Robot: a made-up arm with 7 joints. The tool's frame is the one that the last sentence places.
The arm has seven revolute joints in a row. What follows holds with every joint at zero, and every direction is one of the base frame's.
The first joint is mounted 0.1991 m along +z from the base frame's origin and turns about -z.
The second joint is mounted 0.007 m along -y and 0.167 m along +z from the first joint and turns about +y.
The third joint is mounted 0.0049 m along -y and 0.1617 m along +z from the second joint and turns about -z.
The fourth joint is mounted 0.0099 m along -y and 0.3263 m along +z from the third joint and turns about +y.
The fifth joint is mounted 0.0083 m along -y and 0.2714 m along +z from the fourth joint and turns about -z.
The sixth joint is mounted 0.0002 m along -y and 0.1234 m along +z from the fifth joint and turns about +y.
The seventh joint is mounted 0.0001 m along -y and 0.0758 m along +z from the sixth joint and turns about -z.
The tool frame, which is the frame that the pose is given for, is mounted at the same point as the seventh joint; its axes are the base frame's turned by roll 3.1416, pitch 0 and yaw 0 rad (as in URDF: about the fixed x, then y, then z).
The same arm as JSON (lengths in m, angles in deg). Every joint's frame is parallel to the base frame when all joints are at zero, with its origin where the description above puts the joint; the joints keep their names.
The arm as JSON. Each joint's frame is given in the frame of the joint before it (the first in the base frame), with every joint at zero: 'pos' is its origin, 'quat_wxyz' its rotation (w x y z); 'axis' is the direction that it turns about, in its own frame. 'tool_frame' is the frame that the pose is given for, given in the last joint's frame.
{
  "length_unit": "m",
  "angle_unit": "deg",
  "joints": [
    {
      "joint": "joint 1",
      "pos": [
        0.0,
        0.0,
        0.1991
      ],
      "quat_wxyz": [
        1.0,
        0.0,
        0.0,
        0.0
      ],
      "axis": "-z"
    },
    {
      "joint": "joint 2",
      "pos": [
        0.0,
        -0.007,
        0.167
      ],
      "quat_wxyz": [
        1.0,
        0.0,
        0.0,
        0.0
      ],
      "axis": "+y"
    },
    {
      "joint": "joint 3",
      "pos": [
        0.0,
        -0.0049,
        0.1617
      ],
      "quat_wxyz": [
        1.0,
        0.0,
        0.0,
        0.0
      ],
      "axis": "-z"
    },
    {
      "joint": "joint 4",
      "pos": [
        0.0,
        -0.0099,
        0.3263
      ],
      "quat_wxyz": [
        1.0,
        0.0,
        0.0,
        0.0
      ],
      "axis": "+y"
    },
    {
      "joint": "joint 5",
      "pos": [
        0.0,
        -0.0083,
        0.2714
      ],
      "quat_wxyz": [
        1.0,
        0.0,
        0.0,
        0.0
      ],
      "axis": "-z"
    },
    {
      "joint": "joint 6",
      "pos": [
        0.0,
        -0.0002,
        0.1234
      ],
      "quat_wxyz": [
        1.0,
        0.0,
        0.0,
        0.0
      ],
      "axis": "+y"
    },
    {
      "joint": "joint 7",
      "pos": [
        0.0,
        -0.0001,
        0.0758
      ],
      "quat_wxyz": [
        1.0,
        0.0,
        0.0,
        0.0
      ],
      "axis": "-z"
    }
  ],
  "tool_frame": {
    "pos": [
      0.0,
      0.0,
      0.0
    ],
    "quat_wxyz": [
      0.000004,
      -1.0,
      0.0,
      0.0
    ]
  }
}

